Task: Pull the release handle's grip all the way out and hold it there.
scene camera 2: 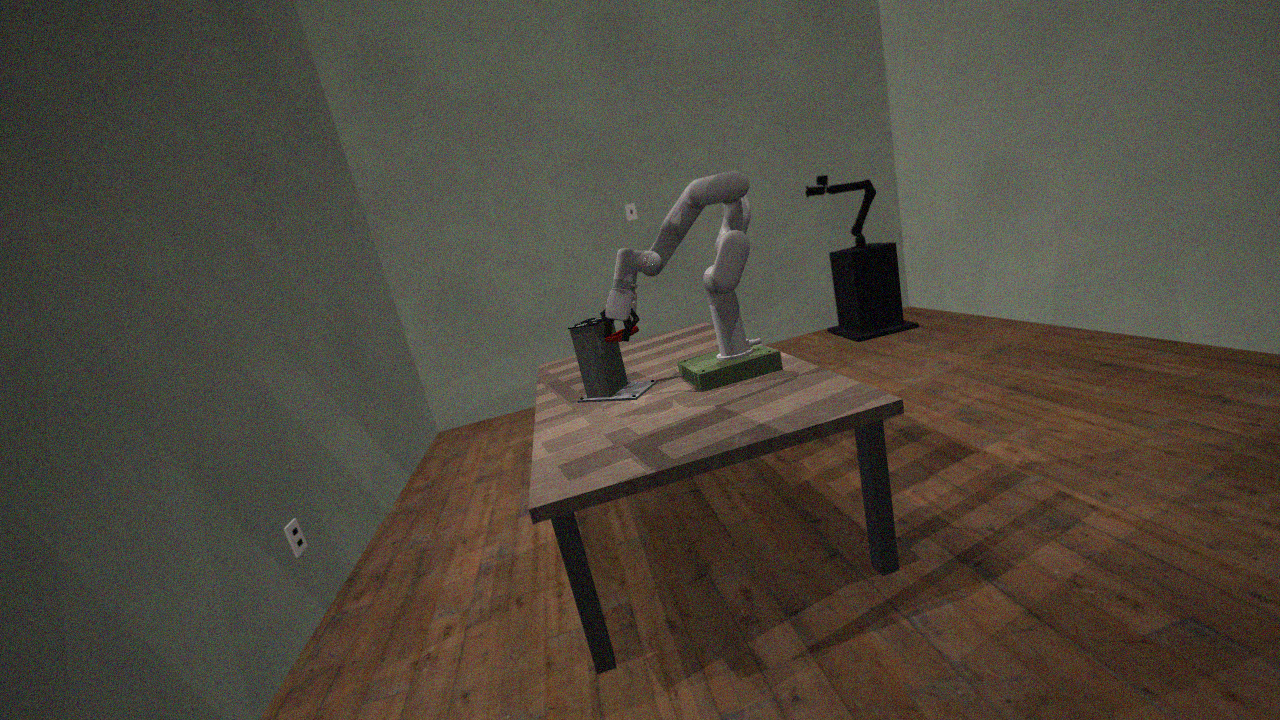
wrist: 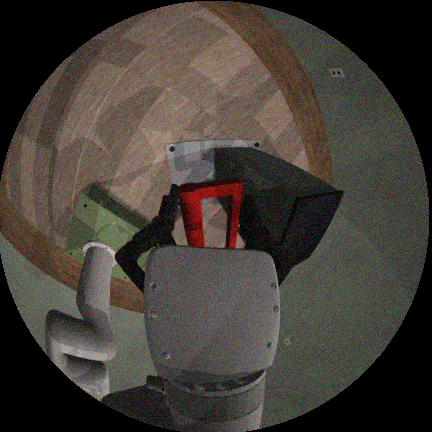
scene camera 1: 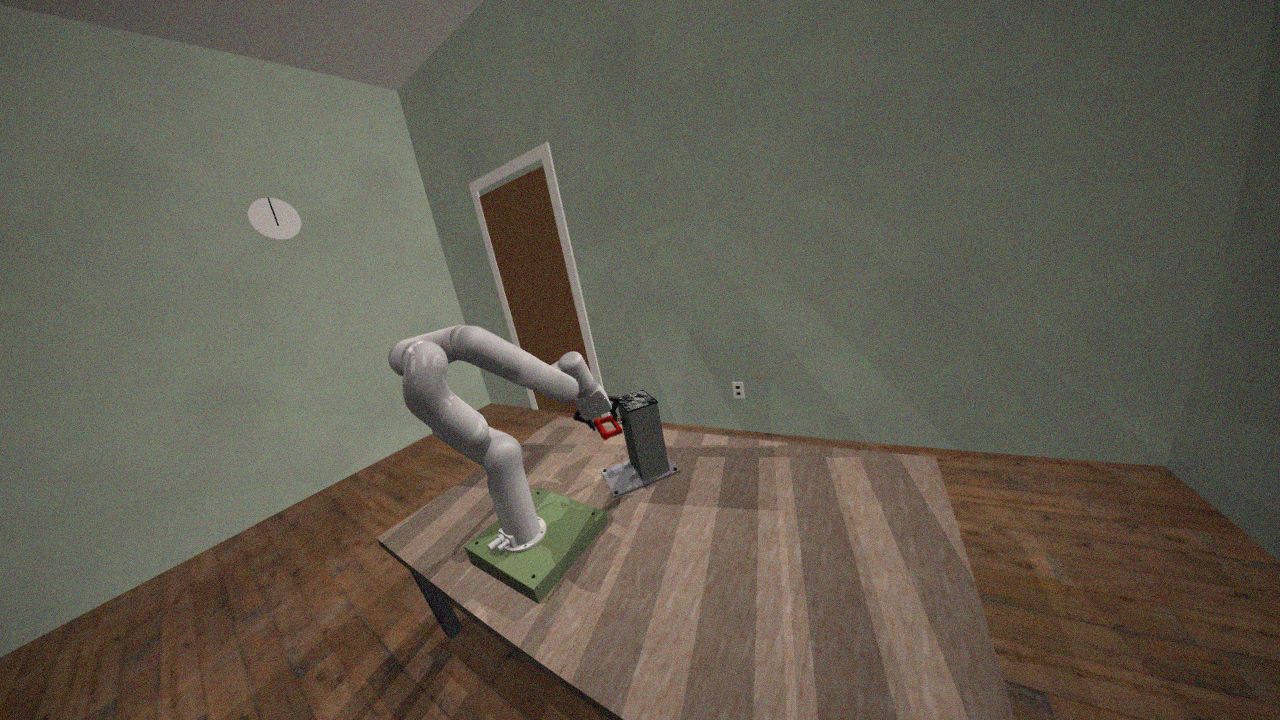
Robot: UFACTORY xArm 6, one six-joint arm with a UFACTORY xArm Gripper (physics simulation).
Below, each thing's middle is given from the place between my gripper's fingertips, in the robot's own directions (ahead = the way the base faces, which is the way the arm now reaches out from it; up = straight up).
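Scene:
I can see the grey base plate (scene camera 1: 622,478), and counted from my hand it is 20 cm below, 8 cm to the right and 4 cm ahead.

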